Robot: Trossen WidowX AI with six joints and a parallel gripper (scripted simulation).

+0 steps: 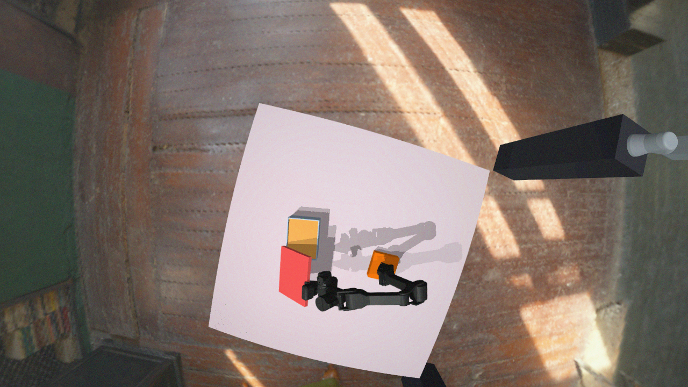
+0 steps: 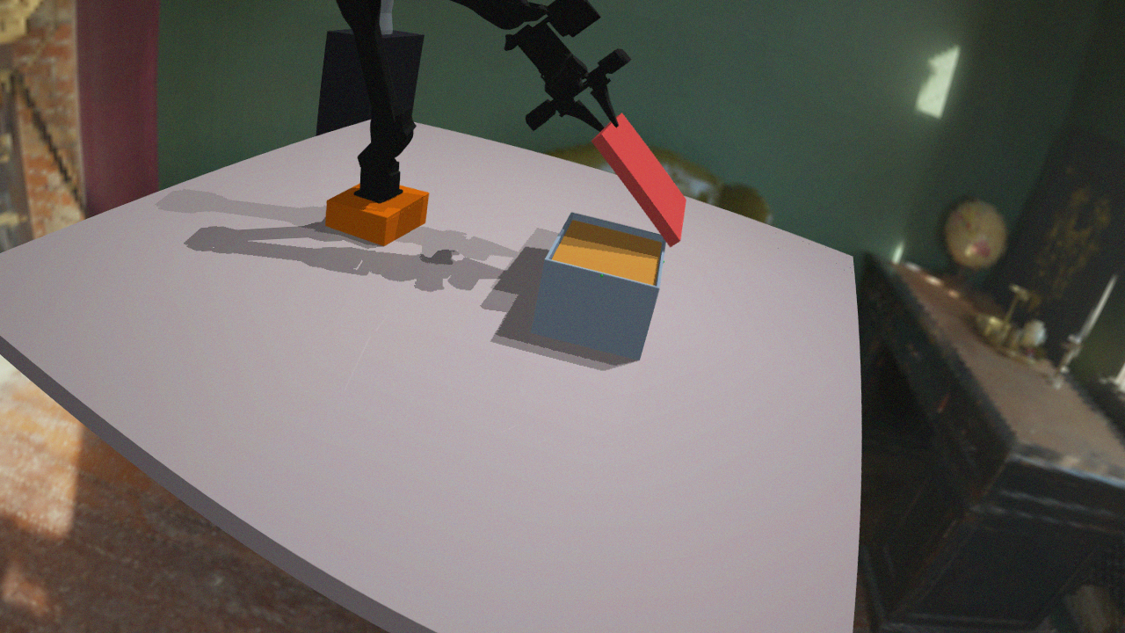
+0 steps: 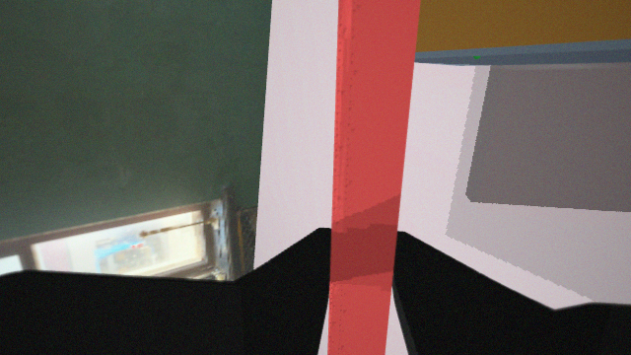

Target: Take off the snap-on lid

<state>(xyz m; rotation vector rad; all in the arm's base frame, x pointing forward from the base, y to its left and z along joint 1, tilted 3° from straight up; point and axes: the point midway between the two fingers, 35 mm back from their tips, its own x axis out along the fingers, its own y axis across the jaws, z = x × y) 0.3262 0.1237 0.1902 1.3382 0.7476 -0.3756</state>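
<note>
Now: the red lid 60 mm ahead of my gripper tip, 10 mm to the left of it and 50 mm below it. From my gripper tip the other things lie so: blue-grey storage box 80 mm ahead, 140 mm to the right, 180 mm below.
</note>
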